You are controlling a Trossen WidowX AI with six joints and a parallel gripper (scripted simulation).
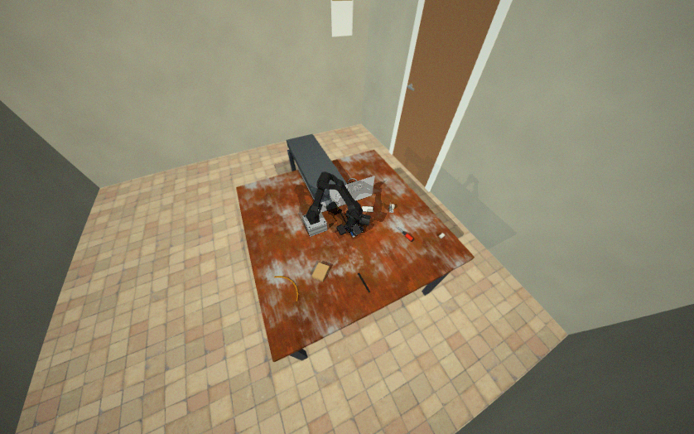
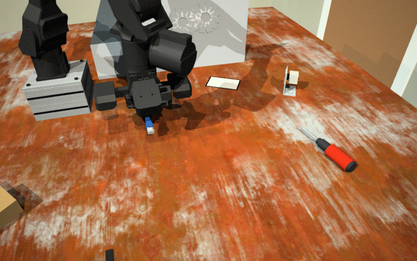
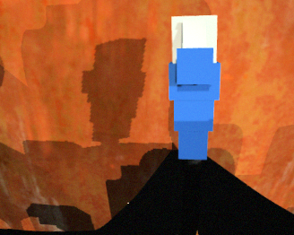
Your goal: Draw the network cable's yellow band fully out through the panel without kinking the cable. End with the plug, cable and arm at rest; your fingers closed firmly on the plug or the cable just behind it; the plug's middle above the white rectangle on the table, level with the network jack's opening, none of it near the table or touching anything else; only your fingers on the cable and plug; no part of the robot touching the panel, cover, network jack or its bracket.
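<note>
Now: hand 21 cm short of the white rectangle, 14 cm to the right of it and 4 cm above it. Round my hand: blue plug: 3 cm to the right, 2 cm below; then cardboard box: 28 cm behind, 18 cm to the right, 3 cm below; then black pen: 34 cm to the right, 8 cm behind, 4 cm below.
</note>
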